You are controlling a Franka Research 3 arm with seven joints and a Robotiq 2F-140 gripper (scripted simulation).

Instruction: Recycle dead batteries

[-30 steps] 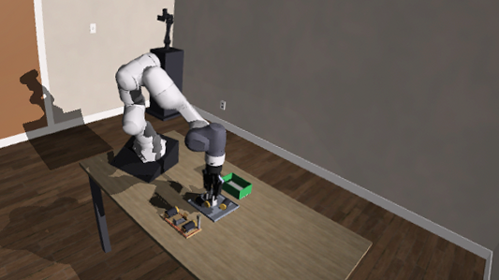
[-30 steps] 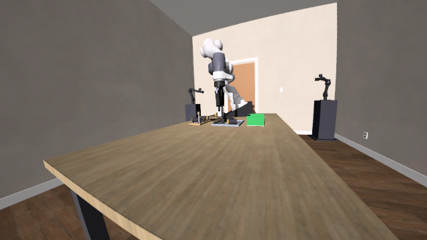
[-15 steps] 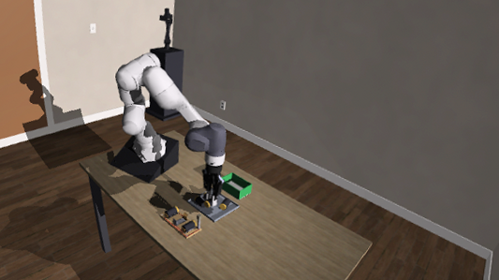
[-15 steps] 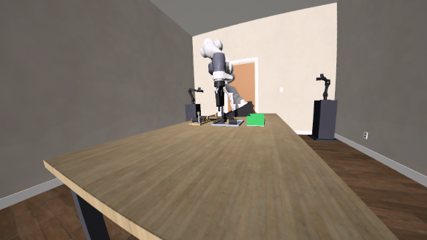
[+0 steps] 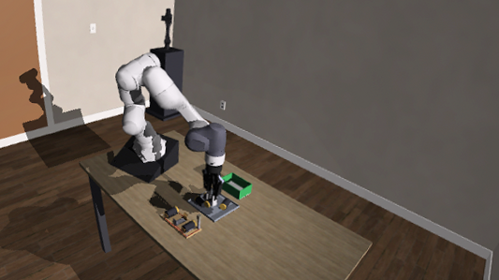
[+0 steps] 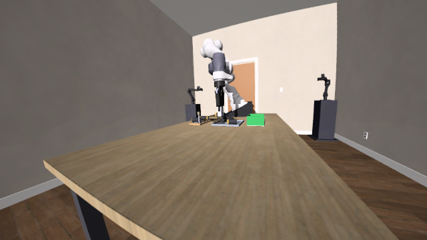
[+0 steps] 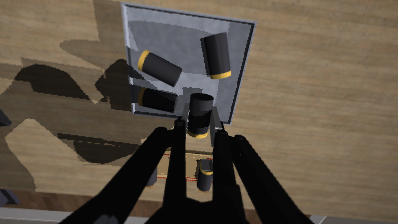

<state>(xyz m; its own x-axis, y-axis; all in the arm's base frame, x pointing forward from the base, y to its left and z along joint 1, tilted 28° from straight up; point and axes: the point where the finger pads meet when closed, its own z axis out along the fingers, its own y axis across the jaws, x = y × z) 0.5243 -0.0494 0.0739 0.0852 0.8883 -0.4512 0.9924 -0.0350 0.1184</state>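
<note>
Now: hand 30 mm past the grey tray, 50 mm to the right of it and 80 mm above it. Also, from my hand: green recycling box: 30 mm behind, 230 mm to the left, 70 mm below; then bulb: 50 mm ahead, 140 mm to the right, 10 mm below.
</note>
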